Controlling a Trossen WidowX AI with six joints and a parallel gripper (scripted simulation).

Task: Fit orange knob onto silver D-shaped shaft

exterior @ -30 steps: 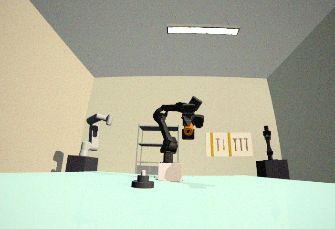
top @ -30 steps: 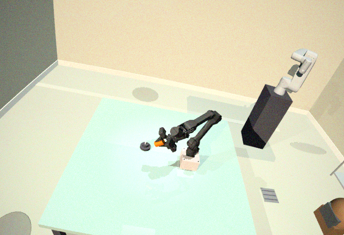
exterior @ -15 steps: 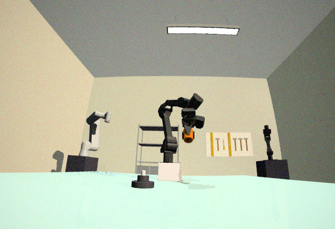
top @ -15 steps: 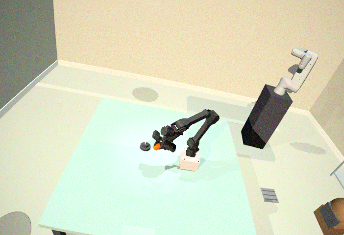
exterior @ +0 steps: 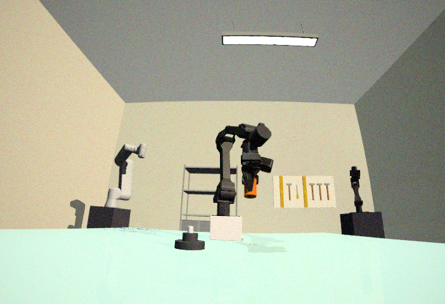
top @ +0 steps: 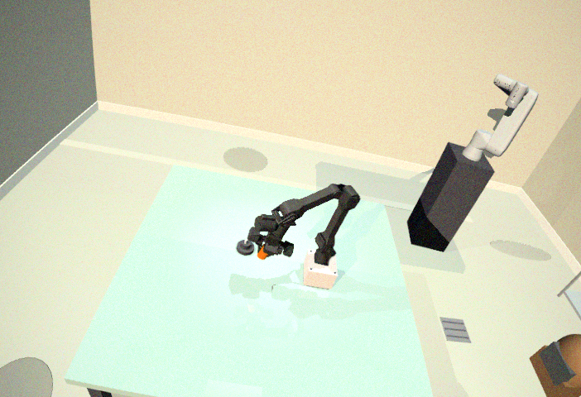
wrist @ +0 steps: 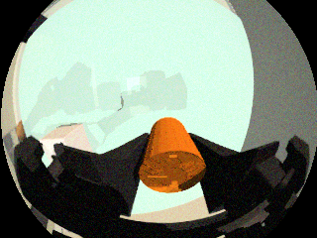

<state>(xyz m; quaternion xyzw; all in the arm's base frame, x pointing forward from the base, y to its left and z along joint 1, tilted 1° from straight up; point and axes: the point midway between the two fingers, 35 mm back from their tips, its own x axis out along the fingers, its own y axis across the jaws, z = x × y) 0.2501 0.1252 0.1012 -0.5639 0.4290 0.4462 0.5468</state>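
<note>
Now: the dark round pedestal 90 mm ahead of my gripper tip, 170 mm to the right of it and 140 mm below it. Round my gripper tip: orange knob 10 mm behind, 30 mm above.
</note>
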